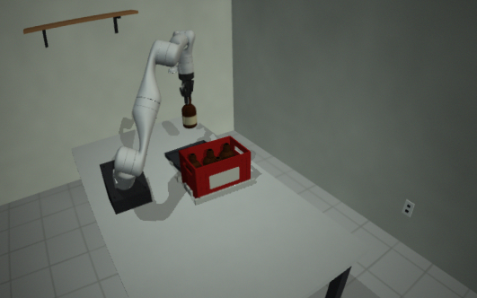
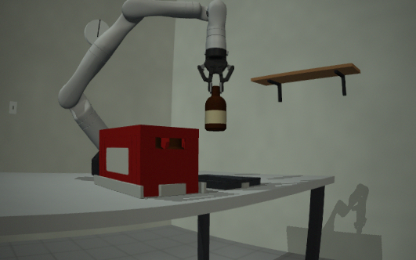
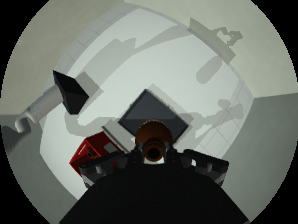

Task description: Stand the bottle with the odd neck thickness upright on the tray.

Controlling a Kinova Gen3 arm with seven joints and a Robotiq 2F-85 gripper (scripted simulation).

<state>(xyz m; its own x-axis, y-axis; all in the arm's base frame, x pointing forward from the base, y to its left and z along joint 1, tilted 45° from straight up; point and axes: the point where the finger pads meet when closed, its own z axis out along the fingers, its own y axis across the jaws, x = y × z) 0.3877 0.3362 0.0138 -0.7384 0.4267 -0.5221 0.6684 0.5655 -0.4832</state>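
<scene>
Right now my hand is 320 mm above the dark tray. Also, from my hand: red crate: 10 mm ahead, 280 mm to the right, 250 mm below.
</scene>
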